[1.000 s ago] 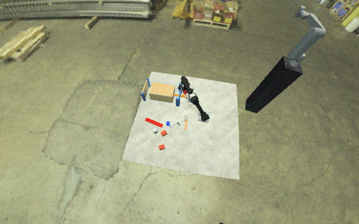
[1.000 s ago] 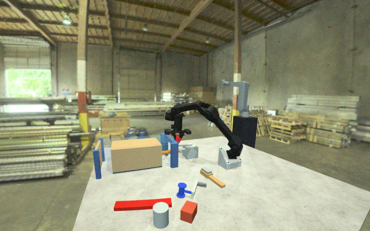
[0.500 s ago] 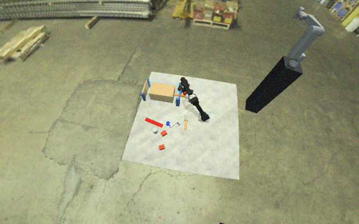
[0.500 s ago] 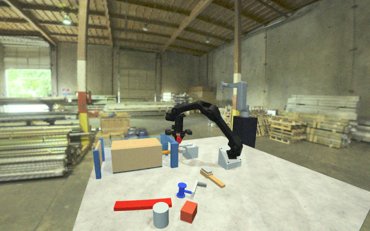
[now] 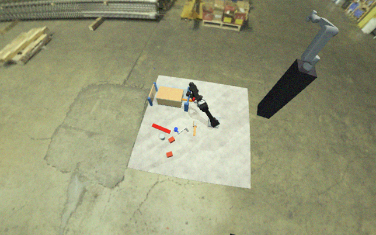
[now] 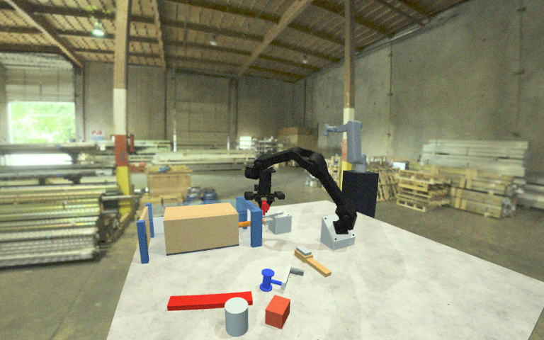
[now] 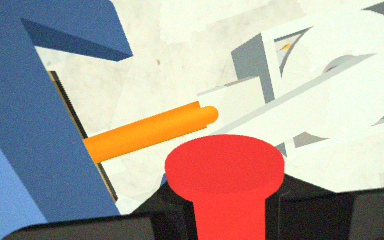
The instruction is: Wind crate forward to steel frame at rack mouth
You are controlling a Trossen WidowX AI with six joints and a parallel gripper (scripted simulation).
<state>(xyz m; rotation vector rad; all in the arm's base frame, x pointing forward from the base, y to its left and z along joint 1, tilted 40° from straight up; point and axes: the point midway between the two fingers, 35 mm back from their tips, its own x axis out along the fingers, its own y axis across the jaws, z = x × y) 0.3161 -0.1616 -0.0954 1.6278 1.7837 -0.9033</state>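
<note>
Now: gripper tip 60 mm short of the blue frame, 10 mm to the left of it and 10 mm above it. Also, from my gripper tip: red-knobbed winch handle: 40 mm behind, 10 mm to the right, 10 mm below; then red knob: 10 mm to the left, 20 mm above; then grey winch: 110 mm behind, 40 mm to the right, 80 mm below.
</note>
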